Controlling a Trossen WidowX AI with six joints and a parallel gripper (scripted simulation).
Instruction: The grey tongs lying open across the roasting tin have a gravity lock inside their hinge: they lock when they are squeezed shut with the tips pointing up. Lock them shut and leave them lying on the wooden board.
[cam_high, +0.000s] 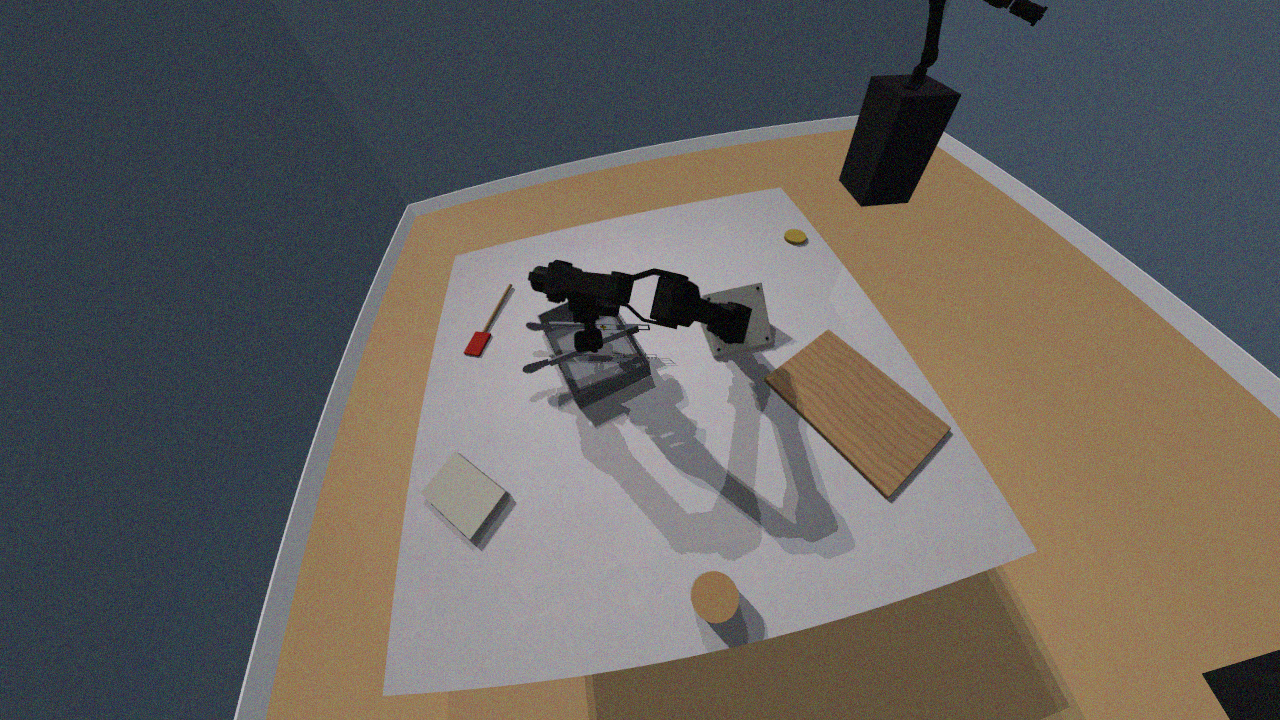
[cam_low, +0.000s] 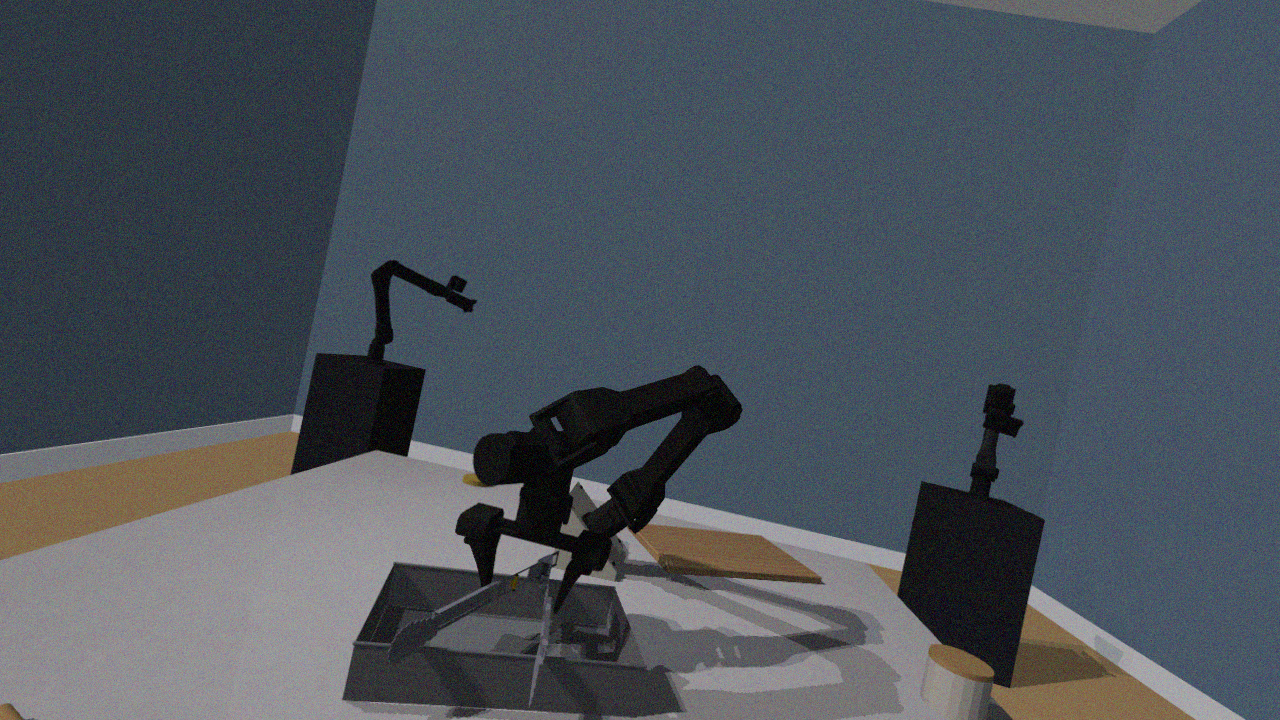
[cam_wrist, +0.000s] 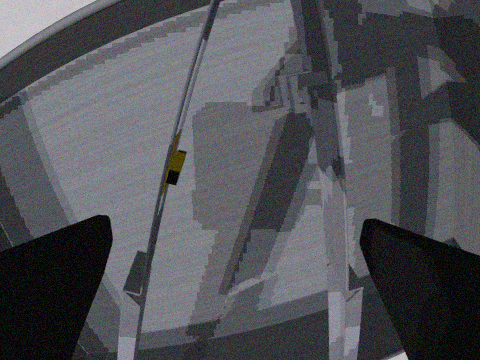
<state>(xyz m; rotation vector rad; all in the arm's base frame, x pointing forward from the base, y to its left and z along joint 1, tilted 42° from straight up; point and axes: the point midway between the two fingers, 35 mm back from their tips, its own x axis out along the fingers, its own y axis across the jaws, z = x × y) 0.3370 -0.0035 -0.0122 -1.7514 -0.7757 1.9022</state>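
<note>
The roasting tin lies 20 mm ahead of my gripper tip, 10 mm to the right of it and 30 mm below it. The rest, counted from my gripper tip: pale block (320 mm ahead, 360 mm to the left, 50 mm below); yellow tab (30 mm behind, 20 mm to the right, 10 mm above); red-handled tool (350 mm ahead, 150 mm to the right, 50 mm below).
</note>
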